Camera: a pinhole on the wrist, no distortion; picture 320 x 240 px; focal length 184.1 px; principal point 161.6 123.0 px. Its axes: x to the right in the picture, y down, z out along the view. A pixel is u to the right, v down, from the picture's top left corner.
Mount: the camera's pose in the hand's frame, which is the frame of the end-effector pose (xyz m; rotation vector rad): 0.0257 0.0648 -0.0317 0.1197 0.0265 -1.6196
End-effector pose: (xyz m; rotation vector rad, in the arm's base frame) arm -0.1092 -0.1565 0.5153 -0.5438 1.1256 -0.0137
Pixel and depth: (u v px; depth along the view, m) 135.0 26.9 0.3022
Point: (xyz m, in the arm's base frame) 0.0283 0.0695 0.6870
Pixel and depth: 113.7 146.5 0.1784
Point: 0.0141 -0.0247 0.4899
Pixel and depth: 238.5 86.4 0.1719
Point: -0.0019 -0.1150 0.5840
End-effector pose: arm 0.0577 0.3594 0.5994 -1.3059 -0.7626 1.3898
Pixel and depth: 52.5 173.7 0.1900
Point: -0.1366 0.4192 0.4670
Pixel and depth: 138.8 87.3 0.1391
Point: -0.0636 0.3532 0.5582
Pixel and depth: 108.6 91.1 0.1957
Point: -0.1305 0.3479 0.5412
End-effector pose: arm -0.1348 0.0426 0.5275 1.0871 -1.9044 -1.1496
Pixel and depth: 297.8 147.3 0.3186
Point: -0.3102 0.0528 0.2426
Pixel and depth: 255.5 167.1 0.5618
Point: -0.5221 0.0539 0.0832
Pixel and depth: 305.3 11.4 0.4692
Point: -0.2195 0.3658 0.0424
